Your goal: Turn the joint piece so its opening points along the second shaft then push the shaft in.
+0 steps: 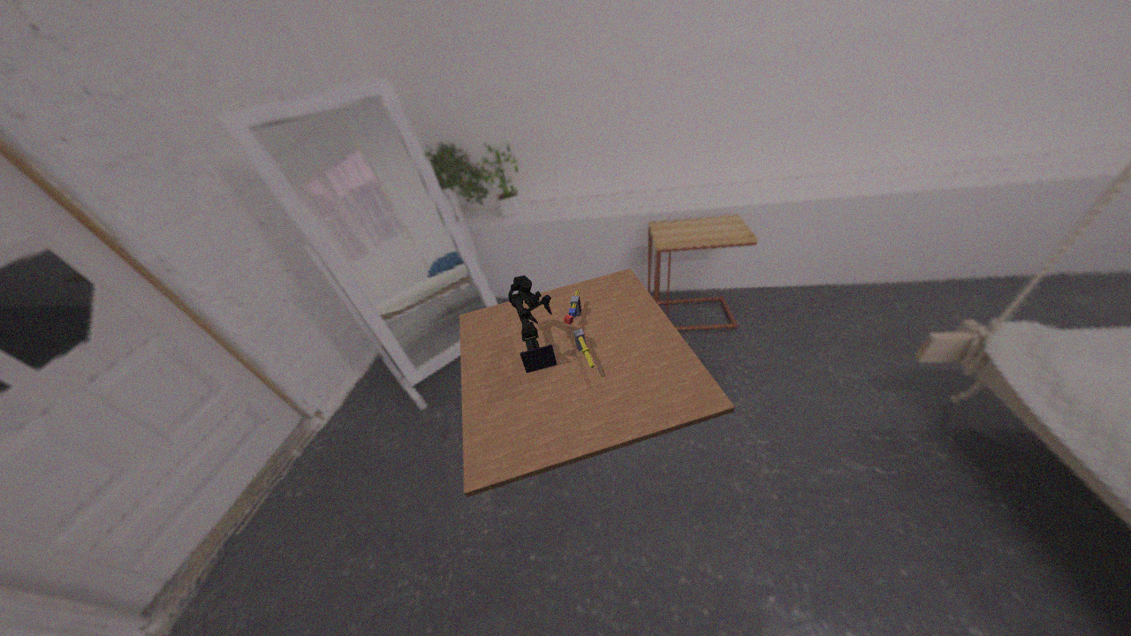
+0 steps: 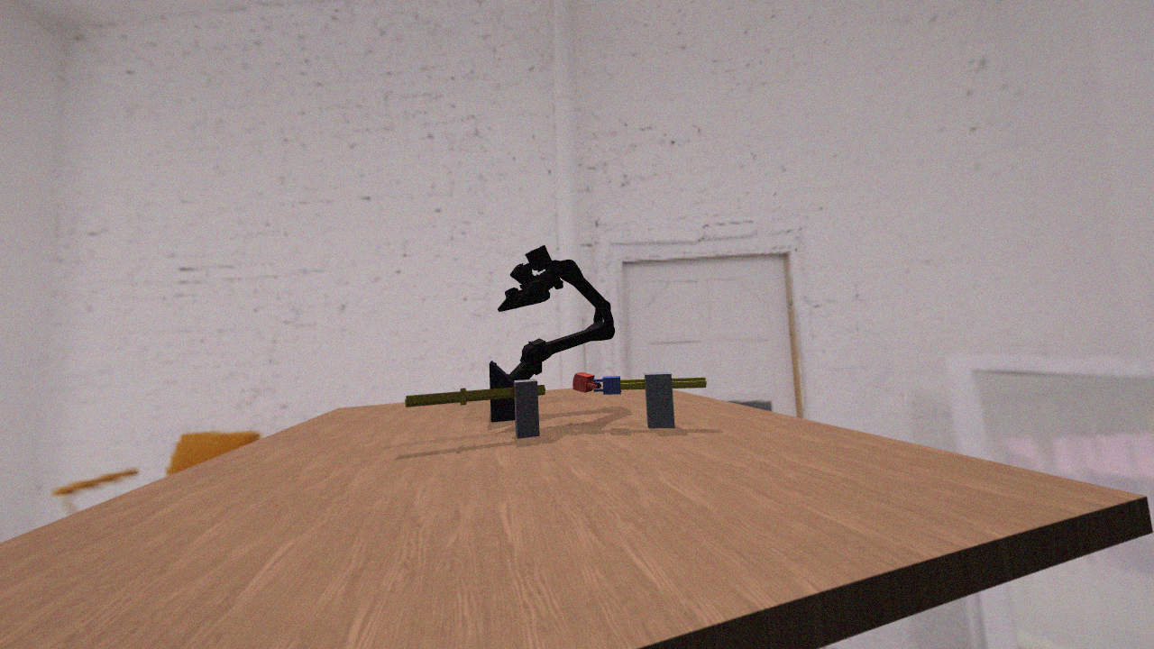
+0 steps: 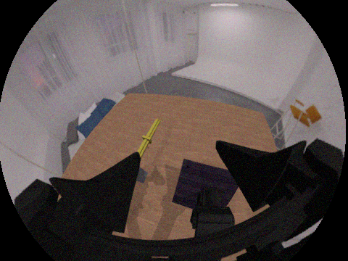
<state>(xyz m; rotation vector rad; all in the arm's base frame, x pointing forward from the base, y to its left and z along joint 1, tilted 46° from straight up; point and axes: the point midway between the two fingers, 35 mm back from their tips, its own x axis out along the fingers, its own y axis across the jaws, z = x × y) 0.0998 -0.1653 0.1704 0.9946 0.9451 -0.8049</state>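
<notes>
Right now the red joint piece is 210 mm below my gripper tip, 190 mm to the left of it and 140 mm ahead of it.
</notes>
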